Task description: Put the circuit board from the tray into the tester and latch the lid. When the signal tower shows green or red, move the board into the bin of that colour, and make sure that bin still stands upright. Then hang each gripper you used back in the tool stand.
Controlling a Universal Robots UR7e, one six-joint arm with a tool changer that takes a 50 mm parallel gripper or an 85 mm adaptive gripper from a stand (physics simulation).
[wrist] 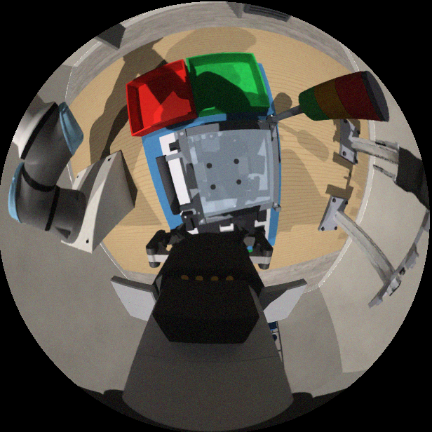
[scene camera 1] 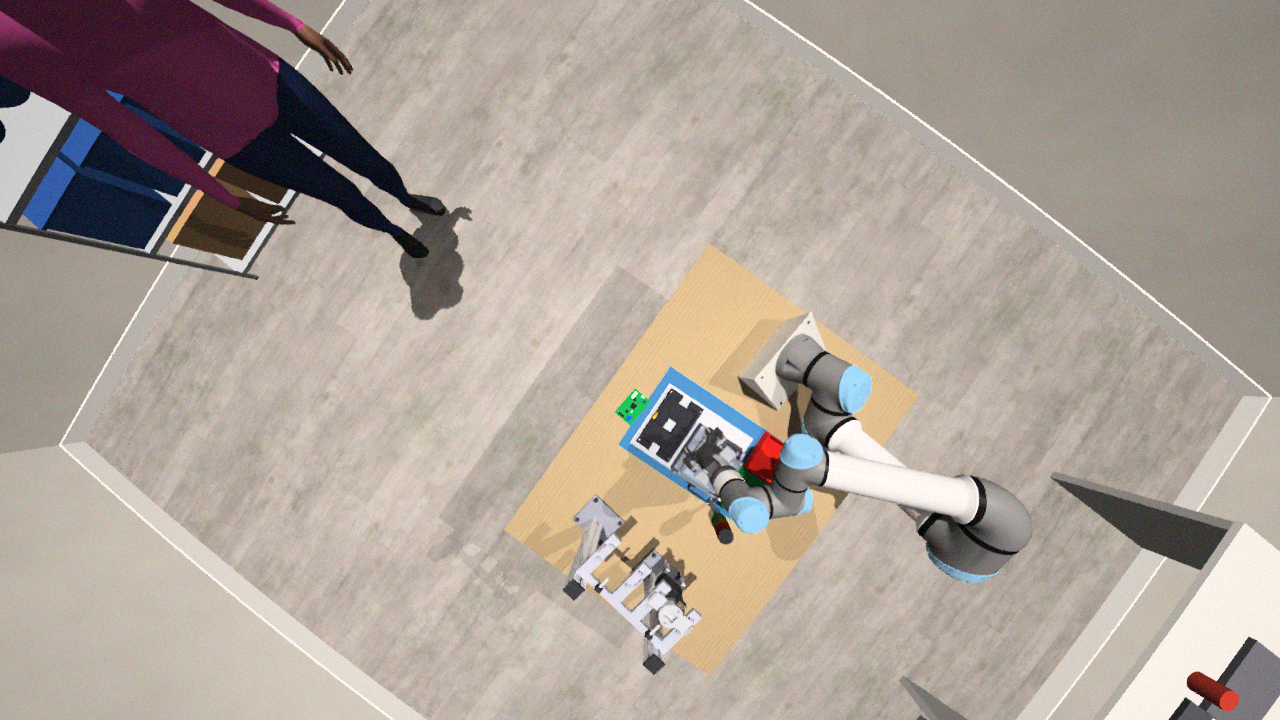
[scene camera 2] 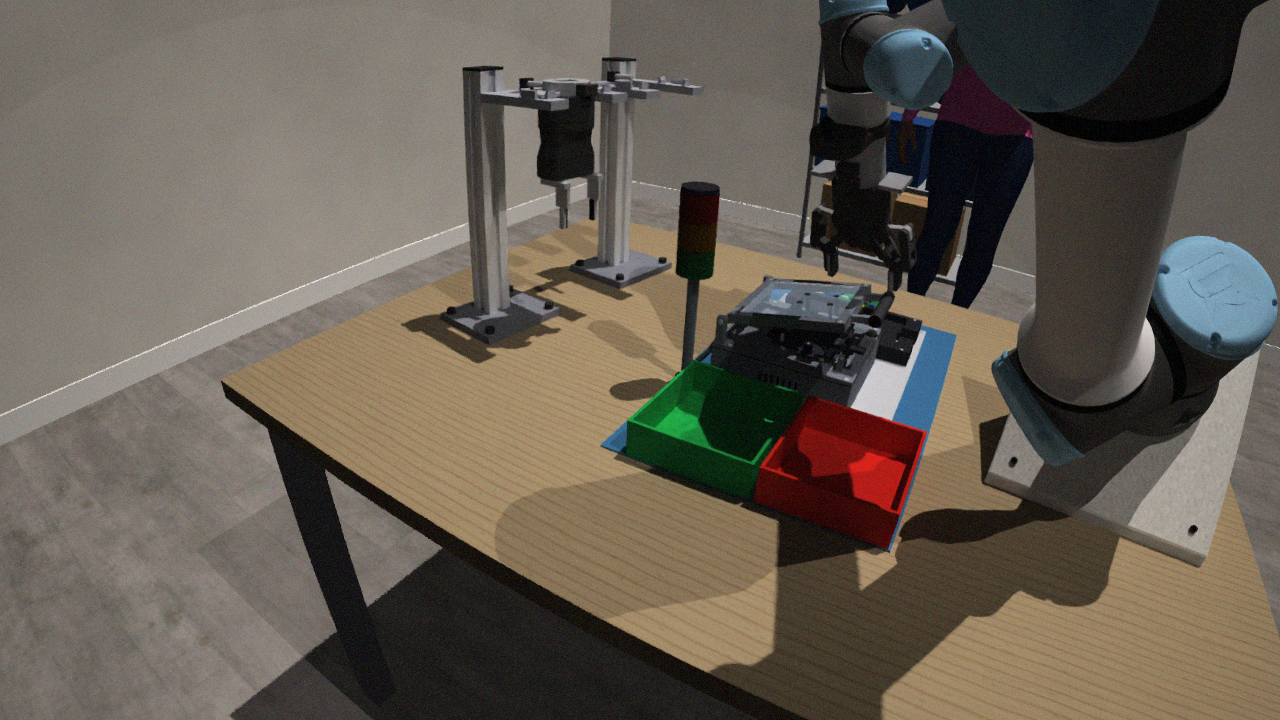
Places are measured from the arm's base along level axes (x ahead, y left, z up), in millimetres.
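Pixels of known places: arm's base, link origin: [scene camera 1: 792, 355].
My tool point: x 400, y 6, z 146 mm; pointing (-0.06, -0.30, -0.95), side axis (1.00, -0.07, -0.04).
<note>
Ahead of a thing's pixels: the offset from my tool point to its top centre. "pt": to the spot under its first point. Level surfaces: height alone.
The green circuit board {62 mm ahead, 267 mm right, 278 mm down} [scene camera 1: 631, 406] lies on the table just outside the blue mat, beside the black tray [scene camera 1: 665, 428] [scene camera 2: 902, 338]. The tester {pt 29 mm ahead, 111 mm left, 229 mm down} [scene camera 2: 778, 353] has its clear lid [scene camera 2: 801, 301] [wrist: 225, 170] lowered over it; whether it is latched cannot be told. My gripper [scene camera 2: 862, 274] [wrist: 211, 240] is open and empty, above the tray side of the tester. The signal tower {pt 126 mm ahead, 136 mm left, 43 mm down} [scene camera 1: 721, 528] [scene camera 2: 697, 231] [wrist: 345, 97] shows no bright lamp. The green bin {32 mm ahead, 244 mm left, 242 mm down} [scene camera 2: 689, 461] [wrist: 230, 82] and red bin {117 mm back, 225 mm left, 242 mm down} [scene camera 2: 827, 501] [wrist: 160, 102] stand upright and empty. The tool stand [scene camera 2: 487, 197] [wrist: 332, 213] holds another gripper [scene camera 2: 565, 143].
The blue mat {287 mm down} [scene camera 2: 935, 362] lies under tester, tray and bins. The tower stands close beside the tester and green bin. The robot's base plate [scene camera 2: 1100, 501] [wrist: 102, 200] is on the other side. A person [scene camera 1: 187, 80] stands on the floor near a shelf unit.
</note>
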